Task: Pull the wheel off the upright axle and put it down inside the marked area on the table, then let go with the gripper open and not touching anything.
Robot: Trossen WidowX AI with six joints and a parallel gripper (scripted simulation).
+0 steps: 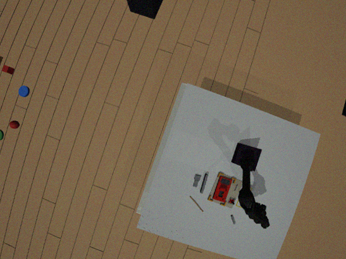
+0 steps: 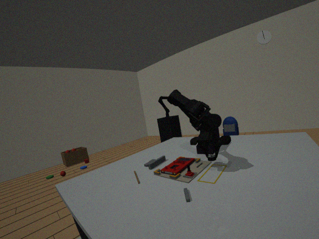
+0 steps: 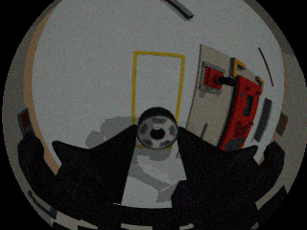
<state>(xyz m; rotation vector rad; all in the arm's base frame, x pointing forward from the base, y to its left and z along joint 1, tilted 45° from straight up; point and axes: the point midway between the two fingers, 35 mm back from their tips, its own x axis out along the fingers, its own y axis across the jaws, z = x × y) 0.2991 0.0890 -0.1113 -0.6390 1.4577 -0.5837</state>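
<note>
Right now my gripper tip is right at the dark wheel. From my gripper tip the other things lie so: wooden stick 19 cm ahead, 37 cm to the right, 8 cm below; then grey bar 21 cm ahead, 2 cm to the right, 7 cm below.
</note>
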